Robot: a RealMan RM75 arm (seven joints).
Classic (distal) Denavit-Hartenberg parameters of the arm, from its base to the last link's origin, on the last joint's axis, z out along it. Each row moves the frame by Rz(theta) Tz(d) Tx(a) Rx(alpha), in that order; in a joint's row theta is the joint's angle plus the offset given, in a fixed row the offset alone. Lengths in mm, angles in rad.
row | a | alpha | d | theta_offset
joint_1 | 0 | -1.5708 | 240.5 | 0
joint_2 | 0 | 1.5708 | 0 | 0
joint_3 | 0 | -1.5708 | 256 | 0
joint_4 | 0 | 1.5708 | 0 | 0
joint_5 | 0 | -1.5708 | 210 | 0
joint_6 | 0 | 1.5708 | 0 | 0
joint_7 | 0 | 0 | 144 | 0
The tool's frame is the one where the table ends.
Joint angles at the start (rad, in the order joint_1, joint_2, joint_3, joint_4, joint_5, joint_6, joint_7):
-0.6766, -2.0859, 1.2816, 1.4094, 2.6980, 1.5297, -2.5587
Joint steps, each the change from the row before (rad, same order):
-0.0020, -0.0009, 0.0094, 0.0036, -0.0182, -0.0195, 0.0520
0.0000, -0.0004, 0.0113, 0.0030, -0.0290, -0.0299, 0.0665
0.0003, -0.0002, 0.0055, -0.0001, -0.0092, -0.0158, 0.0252
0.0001, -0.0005, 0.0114, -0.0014, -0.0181, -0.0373, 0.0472
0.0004, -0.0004, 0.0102, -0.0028, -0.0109, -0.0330, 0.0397
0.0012, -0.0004, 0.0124, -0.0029, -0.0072, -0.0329, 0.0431
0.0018, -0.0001, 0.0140, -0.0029, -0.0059, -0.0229, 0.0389
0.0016, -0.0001, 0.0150, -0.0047, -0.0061, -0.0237, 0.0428
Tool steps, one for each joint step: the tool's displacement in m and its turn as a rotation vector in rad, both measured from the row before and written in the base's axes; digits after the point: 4 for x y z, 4 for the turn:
0.0056, 0.0015, -0.0023, -0.0175, 0.0023, -0.0658
0.0068, 0.0019, -0.0029, -0.0186, -0.0026, -0.0832
0.0024, 0.0011, -0.0012, -0.0036, 0.0003, -0.0326
0.0051, 0.0029, -0.0024, -0.0012, -0.0014, -0.0645
0.0035, 0.0026, -0.0019, 0.0018, 0.0032, -0.0526
0.0029, 0.0023, -0.0021, 0.0014, 0.0098, -0.0547
0.0020, 0.0009, -0.0026, -0.0055, 0.0135, -0.0464
0.0018, 0.0009, -0.0031, -0.0073, 0.0159, -0.0490

